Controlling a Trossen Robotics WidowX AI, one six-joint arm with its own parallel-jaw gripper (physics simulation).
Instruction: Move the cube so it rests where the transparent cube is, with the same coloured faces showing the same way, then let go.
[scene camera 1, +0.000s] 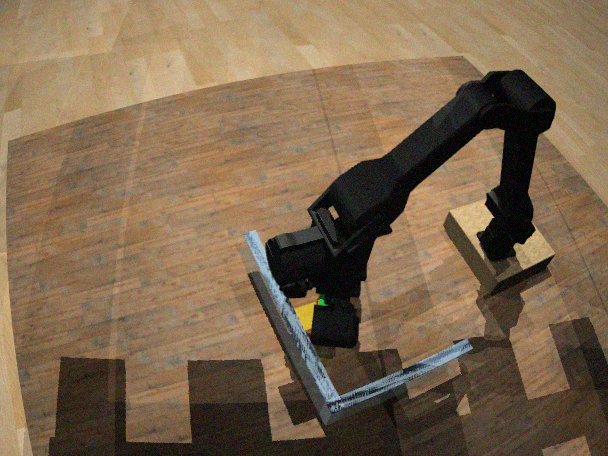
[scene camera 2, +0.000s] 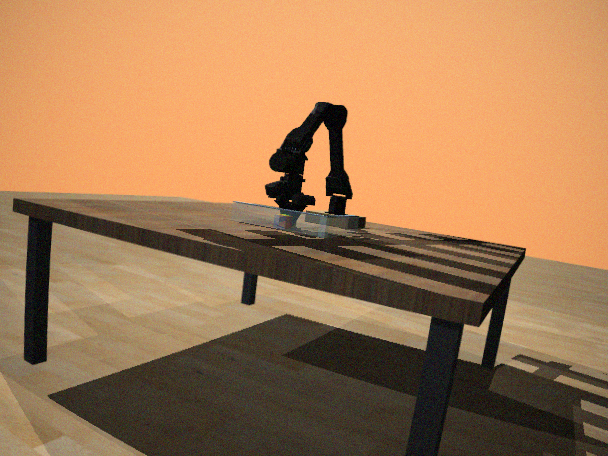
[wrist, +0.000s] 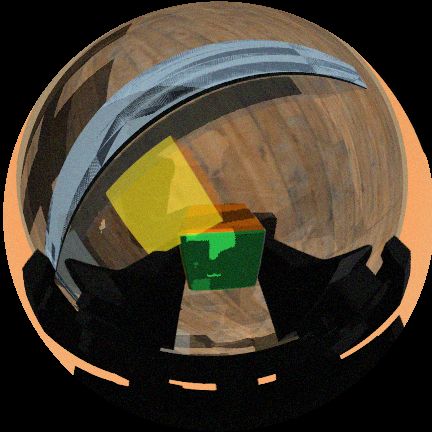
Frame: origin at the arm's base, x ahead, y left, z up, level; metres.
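Seen in the pictures: gripper, fingertip midpoint: (scene camera 1: 329, 314) (wrist: 218, 236); arm's base at its link origin: (scene camera 1: 496, 244) (scene camera 2: 336, 214).
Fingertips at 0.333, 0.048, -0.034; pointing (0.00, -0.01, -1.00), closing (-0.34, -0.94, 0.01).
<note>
Offsets run from my fingertips to a thing's top centre, as dx, dy, dz.
The cube @[+0.001, +0.000, +0.033] (scene camera 1: 322, 300) (wrist: 222, 260) has a green top face and an orange side face in the wrist view. My gripper (wrist: 218, 236) is shut on the cube, with a black finger against each of its left and right sides. In scene camera 1 the gripper and arm hide most of the cube. The transparent cube @[+0.041, +0.014, +0.033] (scene camera 1: 305, 316) (wrist: 160, 195) shows a yellow top face and lies right beside the held cube, its corner overlapping the cube's edge in the wrist view. In scene camera 2 both cubes are small and blurred behind the clear wall, and I cannot tell them apart.
A low, pale-blue, see-through wall (scene camera 1: 293, 320) (scene camera 2: 250, 212) (wrist: 225, 55) forms an L and runs close beside the transparent cube. The arm's wooden base block (scene camera 1: 462, 220) (scene camera 2: 358, 222) stands on the table (scene camera 1: 175, 200) (scene camera 2: 150, 241). Dark shadows cross the table top.
</note>
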